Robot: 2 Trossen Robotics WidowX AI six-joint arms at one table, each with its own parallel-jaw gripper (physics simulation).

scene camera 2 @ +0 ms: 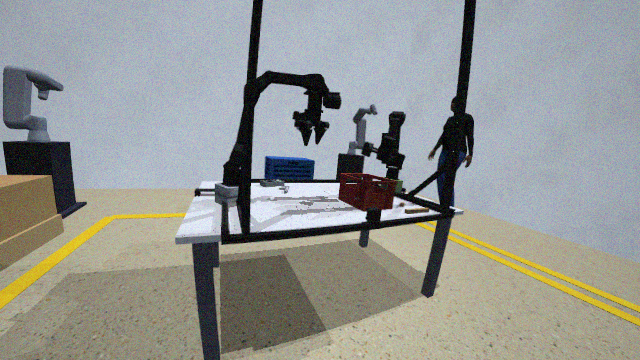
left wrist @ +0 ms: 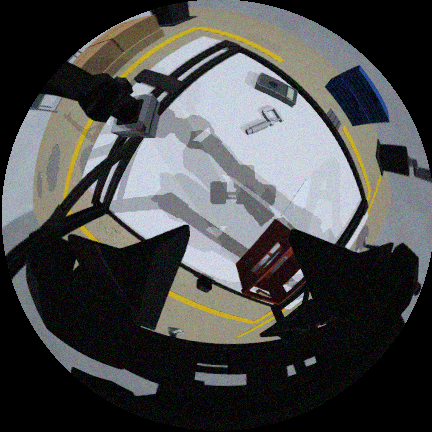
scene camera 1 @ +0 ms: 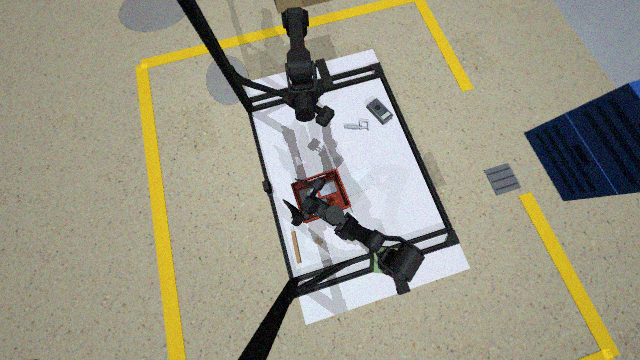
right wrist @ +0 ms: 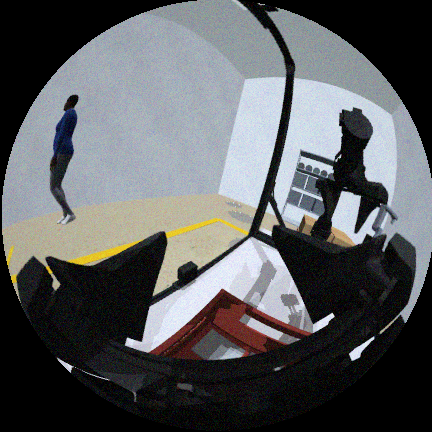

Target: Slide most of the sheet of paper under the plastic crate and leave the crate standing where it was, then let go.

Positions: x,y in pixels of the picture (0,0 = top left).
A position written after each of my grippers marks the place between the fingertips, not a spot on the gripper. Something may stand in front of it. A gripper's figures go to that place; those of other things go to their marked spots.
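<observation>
The sheet of paper [left wrist: 302,204] is 46 cm from the lens. My right gripper [left wrist: 263,333] is 35 cm from the lens, and with my left gripper [left wrist: 241,232] it's 10 cm from the lens.
</observation>
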